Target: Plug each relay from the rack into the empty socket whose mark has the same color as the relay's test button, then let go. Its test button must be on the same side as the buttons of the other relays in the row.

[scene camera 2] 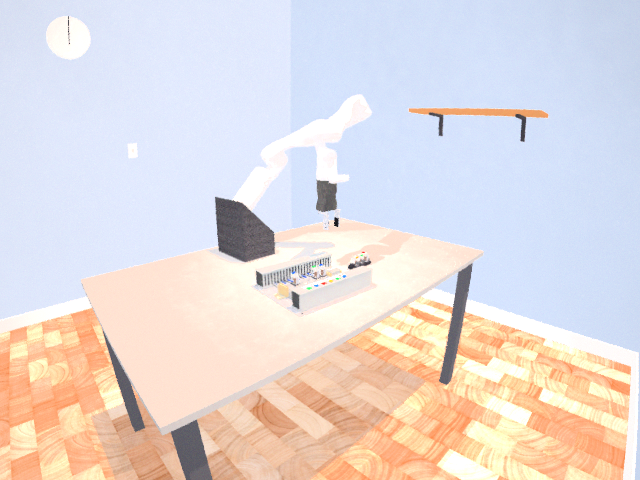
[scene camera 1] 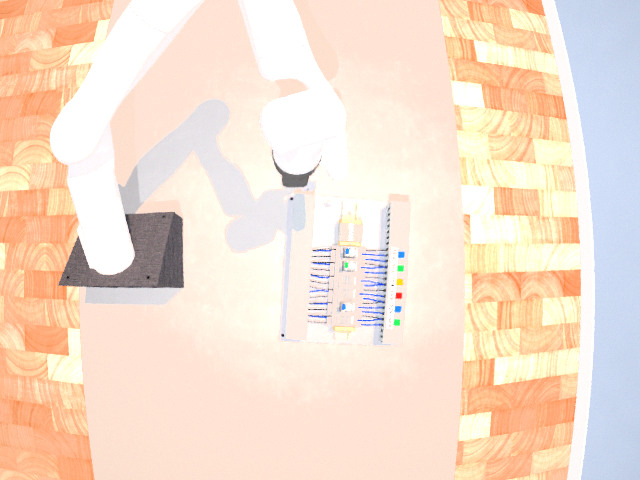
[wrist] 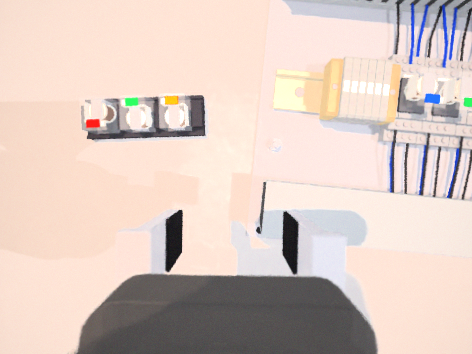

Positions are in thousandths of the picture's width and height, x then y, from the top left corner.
Labels:
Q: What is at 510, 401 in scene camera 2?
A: My gripper.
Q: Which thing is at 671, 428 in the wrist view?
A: A panel.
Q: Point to a yellow end piece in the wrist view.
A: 698, 298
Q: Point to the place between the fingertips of my gripper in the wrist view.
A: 493, 657

